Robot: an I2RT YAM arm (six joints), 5 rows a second.
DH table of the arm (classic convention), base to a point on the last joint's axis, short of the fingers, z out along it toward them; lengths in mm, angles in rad. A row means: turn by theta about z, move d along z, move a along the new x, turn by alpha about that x. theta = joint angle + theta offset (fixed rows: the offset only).
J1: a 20; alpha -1.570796; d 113.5; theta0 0
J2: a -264; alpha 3.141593; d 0; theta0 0
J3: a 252.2; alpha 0; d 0; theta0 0.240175
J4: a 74; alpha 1.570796; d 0; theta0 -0.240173
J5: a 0; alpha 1.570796; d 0; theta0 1.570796
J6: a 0; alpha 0; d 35.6; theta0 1.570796
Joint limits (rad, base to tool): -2.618..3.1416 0..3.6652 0..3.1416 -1.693..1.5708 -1.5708..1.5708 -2.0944..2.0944
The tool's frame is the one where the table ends.
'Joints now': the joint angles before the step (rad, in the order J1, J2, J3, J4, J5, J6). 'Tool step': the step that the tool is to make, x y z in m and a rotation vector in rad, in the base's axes. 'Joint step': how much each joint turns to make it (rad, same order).
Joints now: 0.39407, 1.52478, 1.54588, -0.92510, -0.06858, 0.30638
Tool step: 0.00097, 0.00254, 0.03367, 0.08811, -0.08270, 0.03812
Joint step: -0.00080, 0.00462, 0.11082, 0.00438, -0.06295, 0.00363
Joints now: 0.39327, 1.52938, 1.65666, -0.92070, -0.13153, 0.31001
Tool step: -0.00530, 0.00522, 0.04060, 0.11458, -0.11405, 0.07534
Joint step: 0.01184, -0.00154, 0.12022, 0.02870, -0.08805, 0.00437
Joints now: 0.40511, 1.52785, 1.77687, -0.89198, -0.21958, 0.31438
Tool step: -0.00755, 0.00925, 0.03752, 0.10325, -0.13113, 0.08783
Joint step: 0.02855, 0.00614, 0.10886, 0.05991, -0.07194, 0.00311
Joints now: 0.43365, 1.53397, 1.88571, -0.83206, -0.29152, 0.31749
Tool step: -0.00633, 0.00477, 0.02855, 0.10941, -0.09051, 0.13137
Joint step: 0.00773, 0.01203, 0.08528, 0.05744, -0.13756, 0.00613
